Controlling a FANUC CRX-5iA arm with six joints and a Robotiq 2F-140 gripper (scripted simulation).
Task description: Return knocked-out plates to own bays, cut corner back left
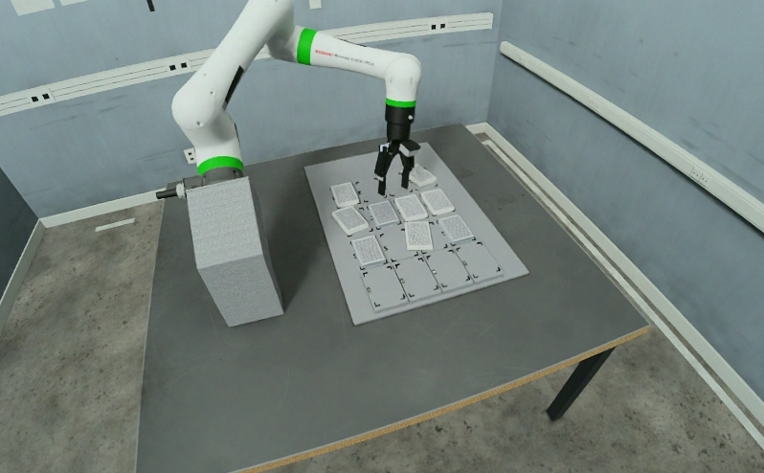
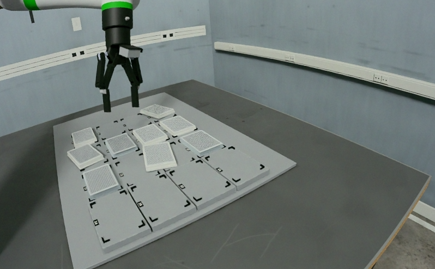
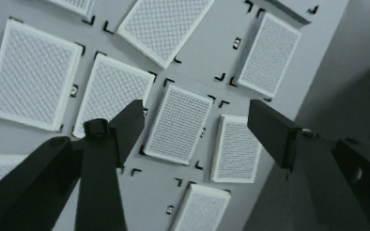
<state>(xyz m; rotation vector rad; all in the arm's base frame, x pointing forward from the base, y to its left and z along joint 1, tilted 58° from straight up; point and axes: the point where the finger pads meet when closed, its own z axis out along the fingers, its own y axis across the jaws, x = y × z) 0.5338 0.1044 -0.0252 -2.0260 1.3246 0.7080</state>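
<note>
Now: the 384-well plate 150 mm below my hand, 140 mm behind it and 120 mm to the right of it. Also, from my hand: bay label (160 mm below, 140 mm ahead, 130 mm to the right); label 22 (160 mm below, 70 mm behind, 40 mm to the left).
</note>
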